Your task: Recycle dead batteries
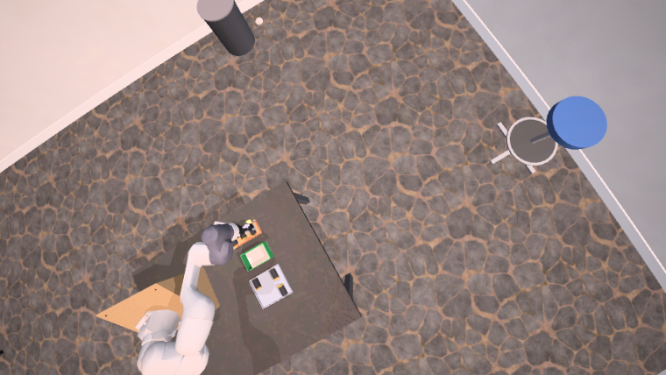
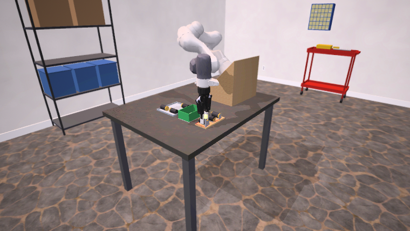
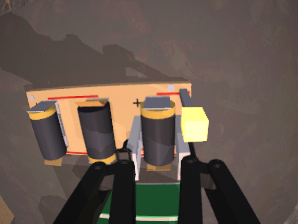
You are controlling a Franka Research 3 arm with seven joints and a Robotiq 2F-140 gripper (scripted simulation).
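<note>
Now: hand 30 mm to the right of the bulb, 30 mm below it and 30 mm short of it. Round my hand: white tray: 330 mm to the right, 100 mm behind, 50 mm below; green recycling box: 150 mm to the right, 60 mm behind, 40 mm below.
</note>
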